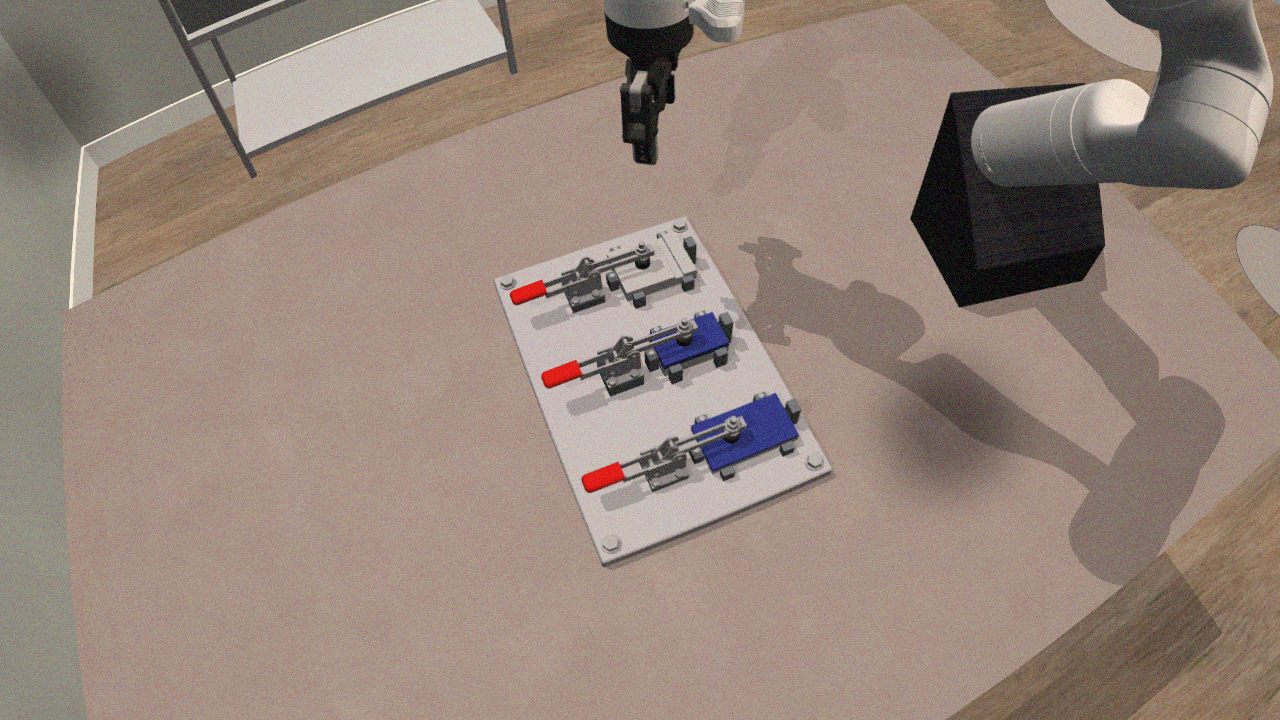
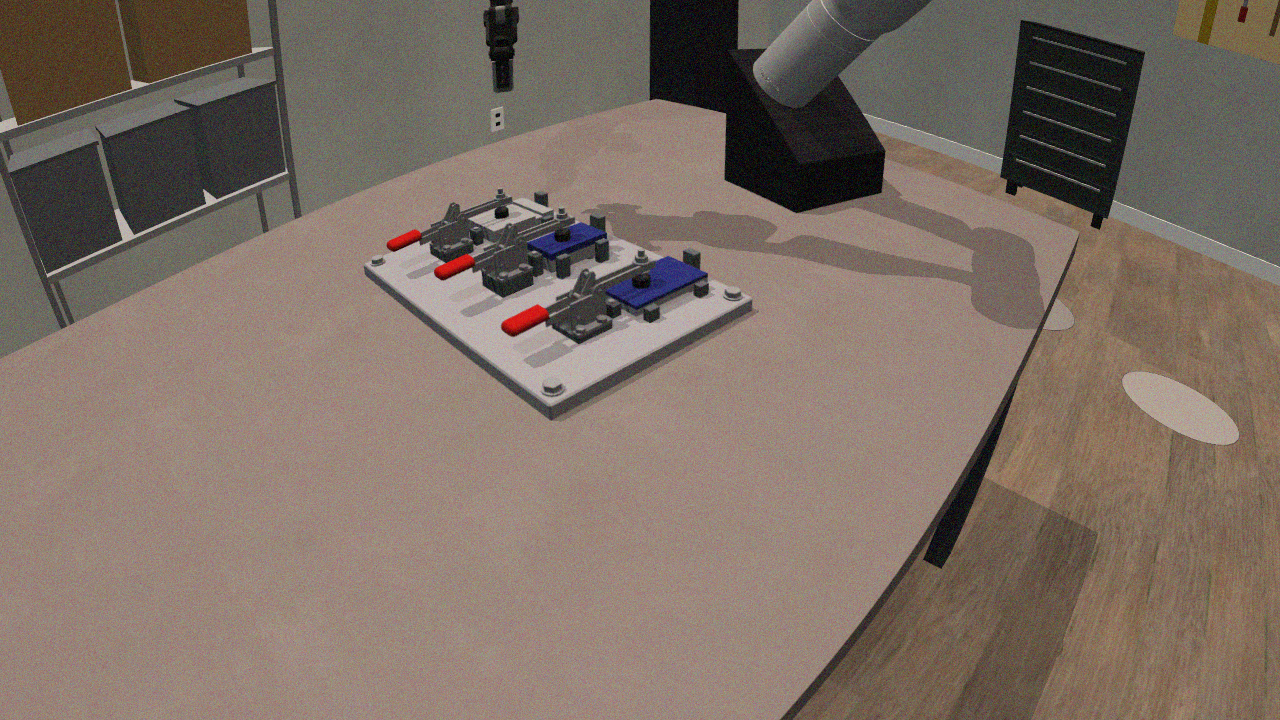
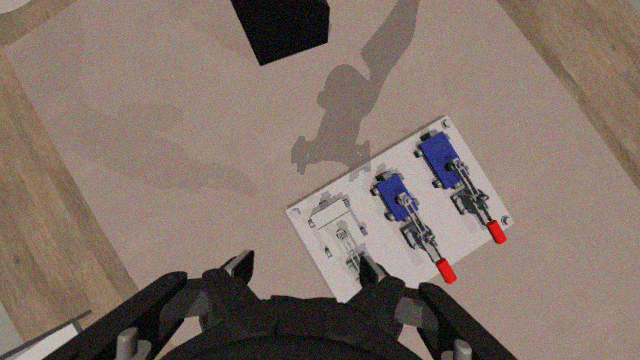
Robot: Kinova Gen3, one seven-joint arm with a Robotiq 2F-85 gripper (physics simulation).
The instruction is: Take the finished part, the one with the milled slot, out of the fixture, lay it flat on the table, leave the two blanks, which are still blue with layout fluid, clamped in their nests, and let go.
Scene:
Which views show the blue blank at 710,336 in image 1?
Image 1, image 2 and image 3: all of them.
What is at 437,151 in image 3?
A blue blank.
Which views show the blue blank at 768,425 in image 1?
Image 1, image 2 and image 3: all of them.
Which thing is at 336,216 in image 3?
A finished part.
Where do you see a blue blank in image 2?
At 671,278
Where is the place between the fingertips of my gripper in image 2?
At 503,83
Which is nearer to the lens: the finished part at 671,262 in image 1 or the blue blank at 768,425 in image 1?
The blue blank.

